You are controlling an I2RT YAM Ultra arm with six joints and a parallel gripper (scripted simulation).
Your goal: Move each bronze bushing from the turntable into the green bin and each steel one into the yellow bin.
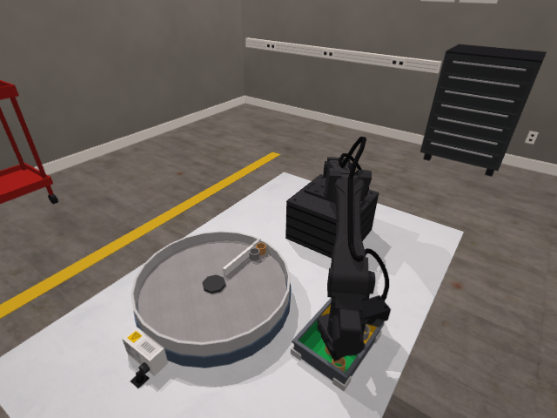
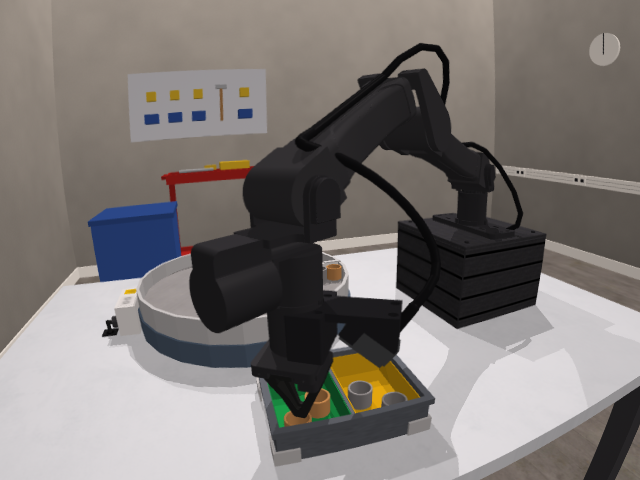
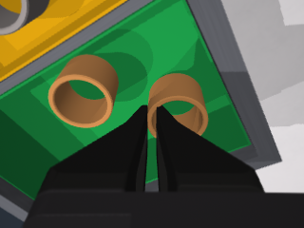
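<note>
Now: the green bin 1 cm behind my hand, 2 cm to the right of it and 2 cm below it. Round my hand: dark grey tray (5 cm behind, 2 cm to the right, 1 cm below); turntable (1 cm ahead, 37 cm to the right, 2 cm above); yellow bin (10 cm behind, 2 cm to the right, 2 cm below).
</note>
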